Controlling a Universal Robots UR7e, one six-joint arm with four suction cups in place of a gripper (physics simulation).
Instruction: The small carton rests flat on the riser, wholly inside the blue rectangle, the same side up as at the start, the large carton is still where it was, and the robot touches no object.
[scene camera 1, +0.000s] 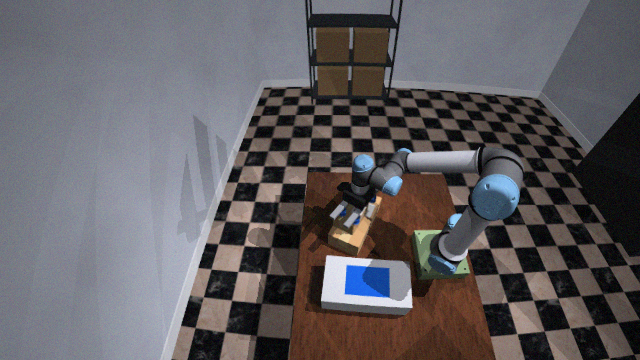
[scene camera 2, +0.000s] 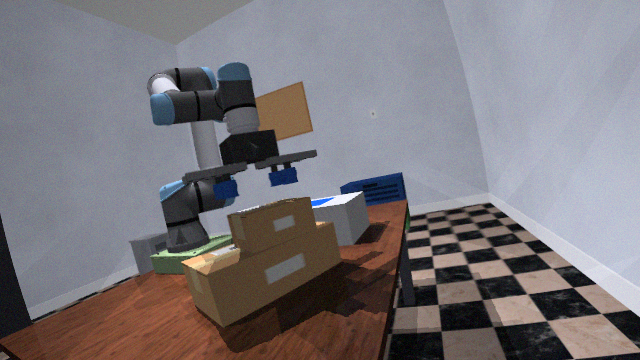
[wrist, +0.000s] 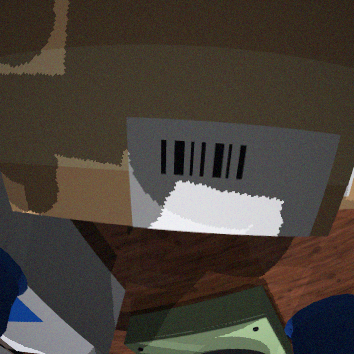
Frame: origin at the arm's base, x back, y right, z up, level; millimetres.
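Seen in the pictures: hand, its tool point: (scene camera 2: 256, 190) (wrist: 163, 242); arm's base, origin of its link: (scene camera 2: 189, 246).
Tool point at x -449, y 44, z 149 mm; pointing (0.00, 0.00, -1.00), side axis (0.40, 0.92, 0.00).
Pixels of each thing's middle, then the offset from my tool point to it. Level surfaces: height alone.
- small carton, middle of its body: (wrist: 172, 89) (scene camera 2: 271, 222) (scene camera 1: 350, 214) dy +3, dx -26, dz -74 mm
- large carton, middle of its body: (scene camera 2: 265, 263) (scene camera 1: 355, 220) dy +27, dx -1, dz -160 mm
- white riser, middle of its body: (scene camera 2: 308, 221) (scene camera 1: 366, 285) dy -297, dx +102, dz -149 mm
- blue rectangle, middle of its body: (scene camera 2: 304, 204) (scene camera 1: 367, 281) dy -297, dx +102, dz -89 mm
- wooden table, height of its surface: dz -209 mm
The small carton (scene camera 2: 272, 227) (wrist: 75, 115) lies on top of the large carton (scene camera 1: 344, 245) (scene camera 2: 240, 295), its barcode label facing up in the wrist view. In scene camera 1 my gripper partly hides it. The white riser (scene camera 1: 334, 285) (scene camera 2: 354, 215) (wrist: 55, 255) stands beside the large carton. The blue rectangle (scene camera 1: 354, 280) (scene camera 2: 322, 201) (wrist: 22, 311) on its top has no carton on it. My gripper (scene camera 1: 356, 211) (scene camera 2: 255, 183) is open, with its suction off, and hangs above the small carton. In scene camera 2 a gap shows between its blue cups and that carton.
The wooden table (scene camera 1: 400, 340) (scene camera 2: 125, 310) (wrist: 320, 260) carries everything. My arm's green base plate (scene camera 1: 422, 250) (scene camera 2: 165, 266) (wrist: 200, 330) is beside the riser and cartons. A blue crate (scene camera 2: 380, 194) is beyond the riser. A shelf rack (scene camera 1: 352, 20) with brown boxes stands against the wall.
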